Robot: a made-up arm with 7 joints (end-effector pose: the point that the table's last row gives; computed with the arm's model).
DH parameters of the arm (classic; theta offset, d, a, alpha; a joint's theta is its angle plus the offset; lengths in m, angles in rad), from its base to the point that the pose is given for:
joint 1: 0 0.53 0 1.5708
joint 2: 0 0.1 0 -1.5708
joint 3: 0 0.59 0.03 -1.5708
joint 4: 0 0.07 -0.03 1.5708
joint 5: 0 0.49 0 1.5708
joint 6: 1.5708 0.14 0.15 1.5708
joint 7: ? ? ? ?
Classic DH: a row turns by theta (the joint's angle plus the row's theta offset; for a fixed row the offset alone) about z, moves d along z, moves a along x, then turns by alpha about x.
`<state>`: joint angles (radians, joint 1 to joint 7).
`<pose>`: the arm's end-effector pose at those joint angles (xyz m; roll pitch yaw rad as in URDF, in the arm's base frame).
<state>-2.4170 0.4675 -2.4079 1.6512 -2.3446 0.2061 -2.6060</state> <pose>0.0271 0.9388 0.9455 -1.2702 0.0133 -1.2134</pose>
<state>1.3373 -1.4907 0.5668 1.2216 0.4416 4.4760 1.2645</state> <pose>-0.0194 0.6442 0.1647 -0.3404 0.6242 -1.0867</pose>
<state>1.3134 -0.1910 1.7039 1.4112 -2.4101 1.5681 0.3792</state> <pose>-0.4306 -0.1003 1.2655 1.3807 0.2626 -1.7800</pose>
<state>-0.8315 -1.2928 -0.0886 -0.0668 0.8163 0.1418 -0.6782</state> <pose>0.7127 -0.9774 0.8155 -2.8228 -0.8180 -0.2070</pose>
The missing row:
joint 7: 0 0.02 0 0
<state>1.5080 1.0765 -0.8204 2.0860 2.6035 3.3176 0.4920</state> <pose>0.1810 -0.1900 1.0248 2.9158 0.0160 -2.8080</pose>
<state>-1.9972 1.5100 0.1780 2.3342 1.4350 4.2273 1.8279</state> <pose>0.1882 0.1437 0.7427 2.1486 0.5576 -2.5515</pose>
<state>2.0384 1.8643 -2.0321 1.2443 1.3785 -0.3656 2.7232</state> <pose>0.9277 -0.1935 0.1519 0.0897 -0.1287 2.9846</pose>
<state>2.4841 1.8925 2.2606 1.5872 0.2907 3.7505 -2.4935</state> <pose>0.1913 -0.4313 0.1699 -0.8630 1.1625 -1.2668</pose>
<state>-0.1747 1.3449 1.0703 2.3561 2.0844 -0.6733 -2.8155</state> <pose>-0.0704 0.4022 0.5600 2.1643 -0.4571 -2.2423</pose>
